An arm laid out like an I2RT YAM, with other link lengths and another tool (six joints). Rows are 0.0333 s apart.
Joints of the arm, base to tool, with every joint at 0 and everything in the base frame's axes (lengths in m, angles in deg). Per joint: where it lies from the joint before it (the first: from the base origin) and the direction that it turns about. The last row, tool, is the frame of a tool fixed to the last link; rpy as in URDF.
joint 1: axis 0 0 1 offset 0 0 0.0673
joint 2: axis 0 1 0 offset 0.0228 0.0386 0.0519
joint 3: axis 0 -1 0 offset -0.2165 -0.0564 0
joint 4: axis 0 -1 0 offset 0.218 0.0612 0.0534
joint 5: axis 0 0 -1 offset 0.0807 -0.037 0.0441
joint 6: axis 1 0 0 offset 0.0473 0 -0.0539
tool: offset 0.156 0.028 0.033 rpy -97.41 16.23 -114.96
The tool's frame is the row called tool.
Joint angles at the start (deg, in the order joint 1, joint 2, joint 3, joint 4, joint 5, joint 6):
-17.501 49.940 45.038 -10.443 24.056 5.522
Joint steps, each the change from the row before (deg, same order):
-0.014 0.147 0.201 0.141 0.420 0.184
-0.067 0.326 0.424 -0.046 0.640 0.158
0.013 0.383 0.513 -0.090 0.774 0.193
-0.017 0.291 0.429 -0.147 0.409 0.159
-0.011 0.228 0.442 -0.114 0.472 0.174
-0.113 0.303 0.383 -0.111 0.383 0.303
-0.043 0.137 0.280 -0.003 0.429 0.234
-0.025 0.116 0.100 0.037 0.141 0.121
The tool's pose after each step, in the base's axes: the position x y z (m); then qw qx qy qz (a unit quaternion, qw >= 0). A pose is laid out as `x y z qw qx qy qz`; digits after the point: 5 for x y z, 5 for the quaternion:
0.34445 -0.16686 0.27286 0.16425 -0.09184 0.81127 -0.55356
0.34379 -0.16949 0.27453 0.16145 -0.08631 0.81138 -0.55511
0.34318 -0.17207 0.27647 0.15838 -0.08037 0.81146 -0.55676
0.34294 -0.17365 0.27785 0.15668 -0.07684 0.81173 -0.55734
0.34243 -0.17534 0.27992 0.15545 -0.07242 0.81169 -0.55834
0.34194 -0.17749 0.28107 0.15390 -0.06760 0.81242 -0.55832
0.34120 -0.17919 0.28285 0.15328 -0.06268 0.81241 -0.55908
0.34112 -0.17991 0.28326 0.15305 -0.06083 0.81258 -0.55909

